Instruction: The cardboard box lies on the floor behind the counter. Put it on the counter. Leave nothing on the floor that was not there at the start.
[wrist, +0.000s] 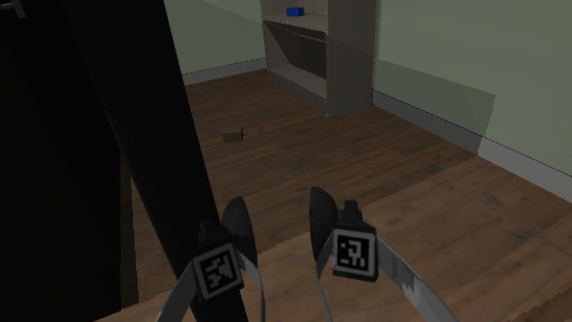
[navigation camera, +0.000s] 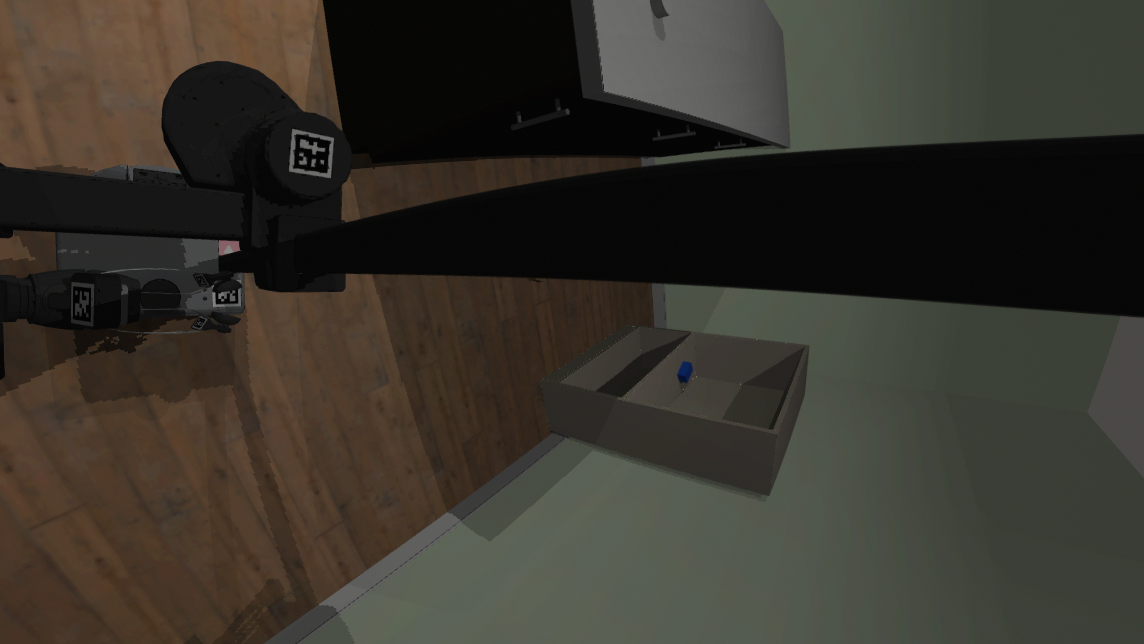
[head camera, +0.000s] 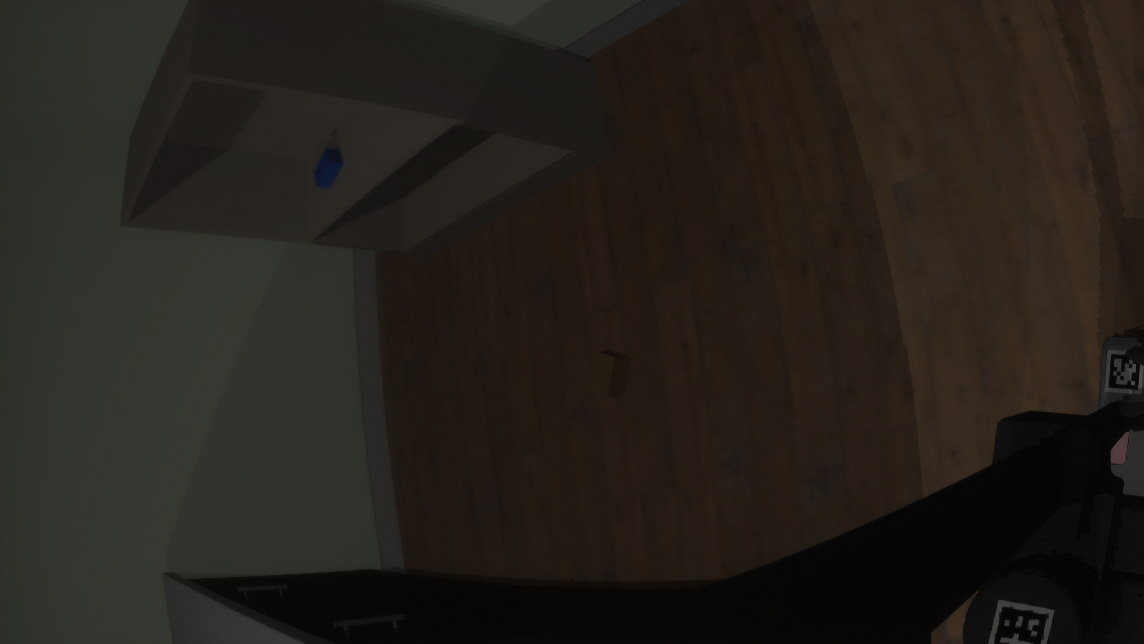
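The small brown cardboard box lies on the wood floor, some way in front of the shelf unit. The counter has a light top and dark sides with bar handles; it stands at the top of the navigation view. Its top also shows at the lower left of the head view. My gripper is open, with nothing between its fingers. It is well apart from the box, which shows small beyond the fingertips and to their left in the wrist view.
A grey shelf unit stands by the wall, with a small blue block on a shelf. A dark beam crosses the navigation view and rises left of my fingers in the wrist view.
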